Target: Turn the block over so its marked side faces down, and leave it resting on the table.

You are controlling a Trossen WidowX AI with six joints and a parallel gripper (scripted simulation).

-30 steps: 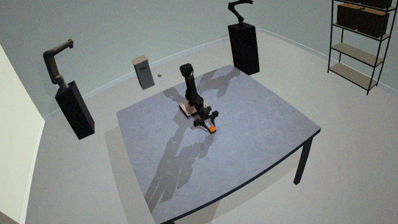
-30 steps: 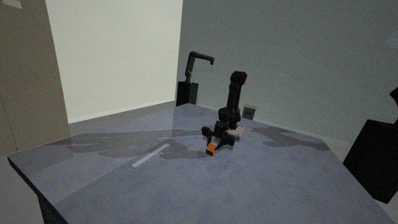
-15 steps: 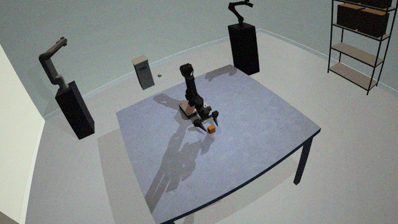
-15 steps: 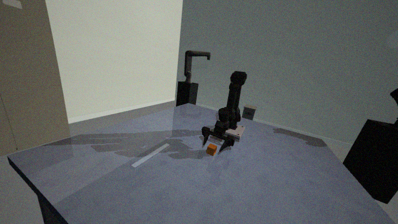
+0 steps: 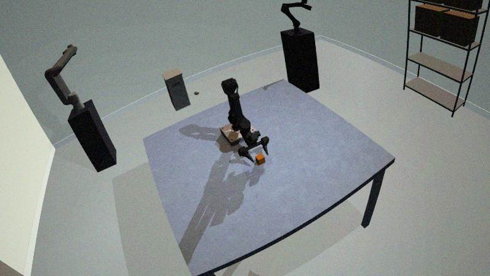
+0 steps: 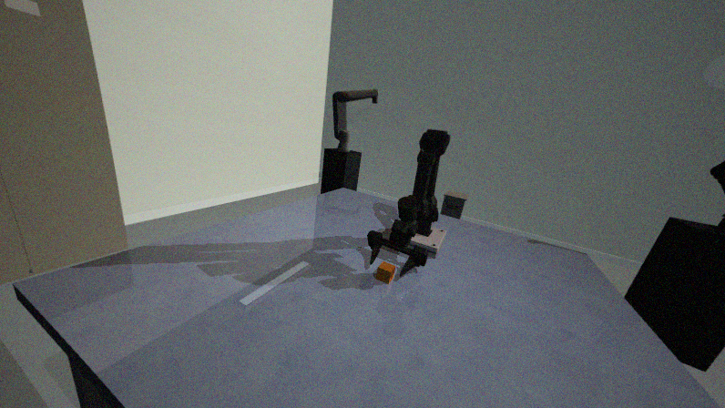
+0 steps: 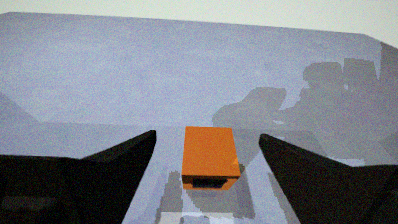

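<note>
Right now the orange block is 2 cm below my gripper tip and 2 cm behind it.
</note>
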